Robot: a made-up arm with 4 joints. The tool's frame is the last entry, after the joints. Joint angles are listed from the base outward. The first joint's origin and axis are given. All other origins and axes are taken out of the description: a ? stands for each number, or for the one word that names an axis. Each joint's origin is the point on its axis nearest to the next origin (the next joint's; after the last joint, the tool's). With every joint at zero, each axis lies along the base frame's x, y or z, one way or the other. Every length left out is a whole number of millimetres.
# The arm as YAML. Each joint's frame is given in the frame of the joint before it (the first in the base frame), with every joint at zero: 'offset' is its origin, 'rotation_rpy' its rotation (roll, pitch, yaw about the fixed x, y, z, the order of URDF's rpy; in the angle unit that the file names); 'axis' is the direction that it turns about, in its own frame. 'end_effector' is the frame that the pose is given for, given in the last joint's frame.
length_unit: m
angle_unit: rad
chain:
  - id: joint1
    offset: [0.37, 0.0, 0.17]
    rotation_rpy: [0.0, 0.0, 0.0]
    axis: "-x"
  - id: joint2
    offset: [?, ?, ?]
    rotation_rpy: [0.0, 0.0, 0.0]
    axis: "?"
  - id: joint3
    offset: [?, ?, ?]
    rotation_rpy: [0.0, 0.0, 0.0]
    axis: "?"
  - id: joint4
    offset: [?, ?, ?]
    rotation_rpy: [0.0, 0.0, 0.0]
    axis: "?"
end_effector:
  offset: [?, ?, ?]
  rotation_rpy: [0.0, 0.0, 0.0]
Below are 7 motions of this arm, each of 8 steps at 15 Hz.
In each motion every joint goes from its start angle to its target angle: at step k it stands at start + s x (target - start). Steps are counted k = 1, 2, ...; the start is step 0. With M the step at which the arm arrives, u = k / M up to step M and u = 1 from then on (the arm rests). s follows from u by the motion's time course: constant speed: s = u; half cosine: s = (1 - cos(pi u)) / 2; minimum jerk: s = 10 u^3 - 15 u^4 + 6 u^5.
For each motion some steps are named. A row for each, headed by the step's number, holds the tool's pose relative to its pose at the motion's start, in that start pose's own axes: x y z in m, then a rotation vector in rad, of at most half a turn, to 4 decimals.
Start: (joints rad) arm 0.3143 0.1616 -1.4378 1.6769
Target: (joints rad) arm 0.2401 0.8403 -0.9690 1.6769
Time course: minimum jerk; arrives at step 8
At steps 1, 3, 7, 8:
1: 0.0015 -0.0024 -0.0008 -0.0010 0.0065 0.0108
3: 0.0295 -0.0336 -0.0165 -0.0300 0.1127 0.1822
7: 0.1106 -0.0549 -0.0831 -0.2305 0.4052 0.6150
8: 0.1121 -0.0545 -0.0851 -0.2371 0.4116 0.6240

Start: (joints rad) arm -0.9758 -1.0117 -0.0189 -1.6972
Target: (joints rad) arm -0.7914 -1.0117 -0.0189 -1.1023
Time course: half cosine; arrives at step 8
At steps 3, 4, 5, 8:
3: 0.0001 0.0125 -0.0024 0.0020 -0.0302 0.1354
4: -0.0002 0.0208 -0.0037 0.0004 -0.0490 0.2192
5: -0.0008 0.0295 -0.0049 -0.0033 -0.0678 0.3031
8: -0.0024 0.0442 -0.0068 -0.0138 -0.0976 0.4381

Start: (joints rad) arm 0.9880 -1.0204 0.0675 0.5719
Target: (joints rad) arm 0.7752 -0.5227 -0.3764 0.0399
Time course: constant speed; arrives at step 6
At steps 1, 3, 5, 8:
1: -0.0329 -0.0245 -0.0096 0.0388 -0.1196 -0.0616
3: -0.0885 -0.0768 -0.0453 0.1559 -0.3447 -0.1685
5: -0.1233 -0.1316 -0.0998 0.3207 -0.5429 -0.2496
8: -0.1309 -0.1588 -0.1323 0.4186 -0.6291 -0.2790

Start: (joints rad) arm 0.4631 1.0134 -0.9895 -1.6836
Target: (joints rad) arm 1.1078 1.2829 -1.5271 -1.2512
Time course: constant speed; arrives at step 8
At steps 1, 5, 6, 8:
1: 0.0388 0.0302 0.0193 -0.0435 0.0221 0.1188
5: 0.1563 0.1982 0.0786 -0.2612 0.1551 0.5644
6: 0.1750 0.2487 0.0857 -0.3252 0.2009 0.6654
8: 0.1994 0.3539 0.0869 -0.4630 0.3091 0.8500

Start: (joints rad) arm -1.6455 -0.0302 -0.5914 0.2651
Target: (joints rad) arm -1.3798 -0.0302 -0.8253 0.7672
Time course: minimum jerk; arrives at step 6
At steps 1, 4, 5, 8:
1: 0.0000 -0.0023 0.0009 -0.0011 0.0002 0.0176
4: -0.0045 -0.0459 0.0286 -0.0243 0.0077 0.3918
5: -0.0066 -0.0544 0.0369 -0.0294 0.0106 0.4784
8: -0.0071 -0.0561 0.0387 -0.0304 0.0112 0.4960

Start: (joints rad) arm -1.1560 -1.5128 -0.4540 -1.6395
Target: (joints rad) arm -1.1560 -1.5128 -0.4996 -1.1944
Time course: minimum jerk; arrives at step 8
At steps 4, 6, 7, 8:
4: 0.0193 0.0129 -0.0019 0.0010 0.0228 0.2225
6: 0.0326 0.0245 -0.0038 0.0054 0.0408 0.3990
7: 0.0352 0.0272 -0.0042 0.0068 0.0447 0.4379
8: 0.0357 0.0277 -0.0043 0.0070 0.0454 0.4450

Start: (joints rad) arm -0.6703 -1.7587 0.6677 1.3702
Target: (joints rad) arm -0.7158 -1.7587 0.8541 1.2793
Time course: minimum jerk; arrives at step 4
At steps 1, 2, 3, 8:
1: 0.0073 0.0031 -0.0007 -0.0070 0.0192 -0.0058
2: 0.0350 0.0157 -0.0049 -0.0359 0.0918 -0.0285
3: 0.0621 0.0288 -0.0113 -0.0684 0.1631 -0.0520
8: 0.0690 0.0324 -0.0133 -0.0774 0.1815 -0.0582

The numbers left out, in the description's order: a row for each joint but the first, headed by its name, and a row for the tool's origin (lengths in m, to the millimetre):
joint2: xyz 0.0 0.15 -0.09, axis -y
joint3: xyz -0.15 0.0 -0.3, axis -x
joint4: xyz 0.0 -0.02 0.42, axis +z
tool: xyz 0.05 -0.05 0.0

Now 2 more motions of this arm.
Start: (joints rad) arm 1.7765 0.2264 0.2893 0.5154
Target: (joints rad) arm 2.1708 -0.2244 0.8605 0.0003
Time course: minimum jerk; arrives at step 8
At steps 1, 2, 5, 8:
1: 0.0020 0.0029 -0.0005 -0.0102 0.0132 -0.0048
2: 0.0129 0.0191 -0.0043 -0.0679 0.0834 -0.0308
5: 0.0657 0.1376 -0.0884 -0.5687 0.4914 -0.1823
8: 0.0673 0.1840 -0.1522 -0.8284 0.6169 -0.2183

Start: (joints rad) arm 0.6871 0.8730 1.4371 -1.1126
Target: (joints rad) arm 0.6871 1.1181 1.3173 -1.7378
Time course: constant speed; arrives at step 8
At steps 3, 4, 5, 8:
3: -0.0046 0.0015 -0.0062 0.0286 0.0377 -0.3252
4: -0.0069 0.0029 -0.0083 0.0371 0.0516 -0.4334
5: -0.0094 0.0047 -0.0104 0.0451 0.0661 -0.5415
8: -0.0180 0.0136 -0.0165 0.0659 0.1144 -0.8650

